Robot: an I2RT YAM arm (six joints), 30 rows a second.
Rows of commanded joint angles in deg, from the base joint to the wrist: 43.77, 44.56, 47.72, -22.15, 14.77, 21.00; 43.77, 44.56, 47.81, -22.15, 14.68, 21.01; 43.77, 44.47, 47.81, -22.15, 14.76, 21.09; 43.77, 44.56, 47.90, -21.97, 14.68, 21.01; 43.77, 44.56, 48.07, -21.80, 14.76, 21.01; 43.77, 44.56, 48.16, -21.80, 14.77, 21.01; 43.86, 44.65, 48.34, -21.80, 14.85, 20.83; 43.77, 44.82, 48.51, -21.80, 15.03, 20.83; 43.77, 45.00, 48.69, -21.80, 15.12, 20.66; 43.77, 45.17, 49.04, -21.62, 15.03, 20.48; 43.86, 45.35, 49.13, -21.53, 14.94, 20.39; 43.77, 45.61, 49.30, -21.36, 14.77, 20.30; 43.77, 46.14, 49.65, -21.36, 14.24, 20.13; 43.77, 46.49, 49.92, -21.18, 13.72, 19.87; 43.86, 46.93, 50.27, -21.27, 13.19, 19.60; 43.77, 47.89, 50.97, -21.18, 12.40, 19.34
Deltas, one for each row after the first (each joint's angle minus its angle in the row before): 0.00, 0.00, 0.09, 0.00, -0.09, 0.01; 0.00, -0.09, 0.00, 0.00, 0.08, 0.08; 0.00, 0.09, 0.09, 0.18, -0.08, -0.08; 0.00, 0.00, 0.17, 0.17, 0.08, 0.00; 0.00, 0.00, 0.09, 0.00, 0.01, 0.00; 0.09, 0.09, 0.18, 0.00, 0.08, -0.18; -0.09, 0.17, 0.17, 0.00, 0.18, 0.00; 0.00, 0.18, 0.18, 0.00, 0.09, -0.17; 0.00, 0.17, 0.35, 0.18, -0.09, -0.18; 0.09, 0.18, 0.09, 0.09, -0.09, -0.09; -0.09, 0.26, 0.17, 0.17, -0.17, -0.09; 0.00, 0.53, 0.35, 0.00, -0.53, -0.17; 0.00, 0.35, 0.27, 0.18, -0.52, -0.26; 0.09, 0.44, 0.35, -0.09, -0.53, -0.27; -0.09, 0.96, 0.70, 0.09, -0.79, -0.26
